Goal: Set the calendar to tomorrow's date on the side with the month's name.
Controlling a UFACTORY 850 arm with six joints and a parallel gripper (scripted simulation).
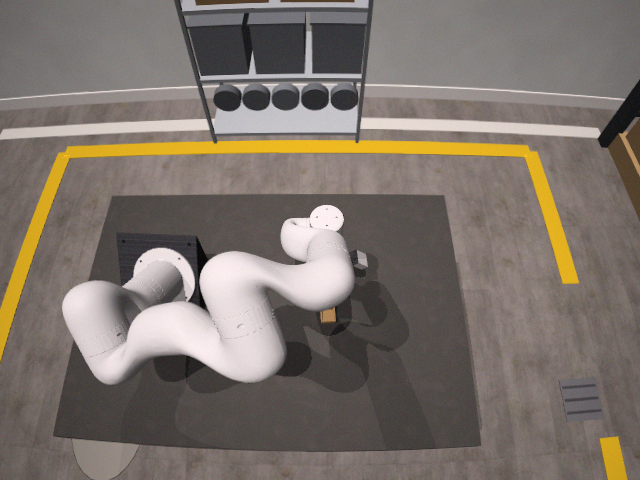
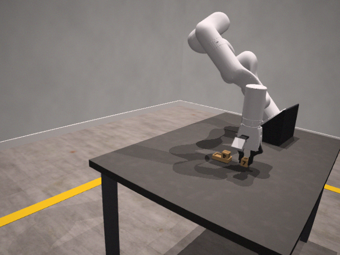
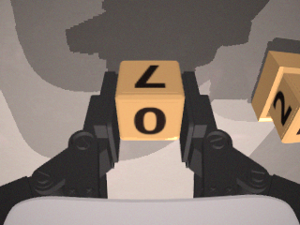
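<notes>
Now: the calendar cube 10 mm below my hand. Round my hand: wooden tray: 110 mm to the right, 20 mm below.
</notes>
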